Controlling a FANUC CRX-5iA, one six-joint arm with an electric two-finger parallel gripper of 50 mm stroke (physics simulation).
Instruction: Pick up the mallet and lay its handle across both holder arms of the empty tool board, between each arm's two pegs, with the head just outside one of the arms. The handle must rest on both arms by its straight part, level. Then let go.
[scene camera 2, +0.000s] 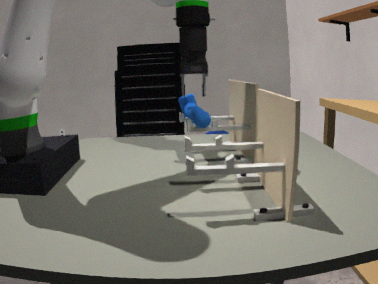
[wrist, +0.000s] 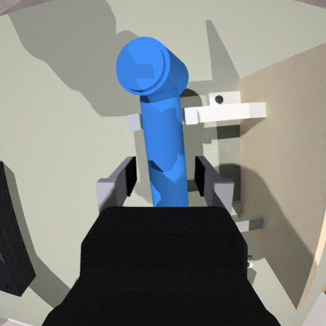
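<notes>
The blue mallet (scene camera 2: 200, 116) (wrist: 162, 130) lies with its handle across the holder arms of the far board (scene camera 2: 242, 115) (wrist: 285, 150). Its thick head is at the top in the wrist view, beyond one arm (wrist: 215, 114). My gripper (scene camera 2: 194, 92) (wrist: 165, 168) is open and empty, pointing down above the mallet. In the wrist view its fingers appear on either side of the handle; the handle's near end is hidden under the gripper body. The empty tool board (scene camera 2: 278, 145) stands nearer the scene camera, with two pegged arms (scene camera 2: 240, 169) (scene camera 2: 240, 146) pointing left.
The dark robot base block (scene camera 2: 57, 162) (wrist: 12, 250) stands at the left of the table (scene camera 2: 125, 265). Both boards stand on white feet, one near foot (scene camera 2: 270, 214) showing in front. A blue thing (scene camera 2: 218, 132) shows behind the arms. A wooden side table (scene camera 2: 350, 106) is at the right.
</notes>
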